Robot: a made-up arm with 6 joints. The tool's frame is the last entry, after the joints.
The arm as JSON. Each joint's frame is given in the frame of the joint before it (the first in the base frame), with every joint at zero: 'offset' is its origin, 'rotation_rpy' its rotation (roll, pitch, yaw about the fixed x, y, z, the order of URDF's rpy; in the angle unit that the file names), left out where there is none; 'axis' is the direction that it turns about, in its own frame. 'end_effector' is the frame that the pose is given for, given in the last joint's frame.
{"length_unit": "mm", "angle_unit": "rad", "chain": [
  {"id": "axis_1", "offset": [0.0, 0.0, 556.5], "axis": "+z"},
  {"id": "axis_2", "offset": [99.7, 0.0, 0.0], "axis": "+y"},
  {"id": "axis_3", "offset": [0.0, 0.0, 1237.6], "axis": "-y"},
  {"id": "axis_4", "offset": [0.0, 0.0, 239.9], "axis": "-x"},
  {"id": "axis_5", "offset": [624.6, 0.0, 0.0], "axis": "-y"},
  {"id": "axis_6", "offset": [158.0, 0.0, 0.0], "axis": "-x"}
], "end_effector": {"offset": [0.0, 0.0, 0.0]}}
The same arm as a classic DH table. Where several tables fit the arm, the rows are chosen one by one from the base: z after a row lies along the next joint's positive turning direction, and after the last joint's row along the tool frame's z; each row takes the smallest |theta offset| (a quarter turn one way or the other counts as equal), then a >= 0, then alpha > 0; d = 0 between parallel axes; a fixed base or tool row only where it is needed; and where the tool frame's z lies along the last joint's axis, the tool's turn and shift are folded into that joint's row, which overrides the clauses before.
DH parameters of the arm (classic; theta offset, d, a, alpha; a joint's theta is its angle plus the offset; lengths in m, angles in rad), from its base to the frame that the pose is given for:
axis_1: 0.0000 0.5565 0.0997 -1.5708
axis_2: -1.5708 0.0000 1.2376 3.1416
axis_3: 0.0000 0.0000 0.2399 -1.5708
axis_4: 0.0000 -0.6246 0.0000 1.5708
axis_5: 0.0000 0.0000 0.0000 -1.5708
axis_6: 1.5708 -0.1580 0.0000 1.5708
tool (fixed): -1.5708 0.0000 0.0000 0.0000

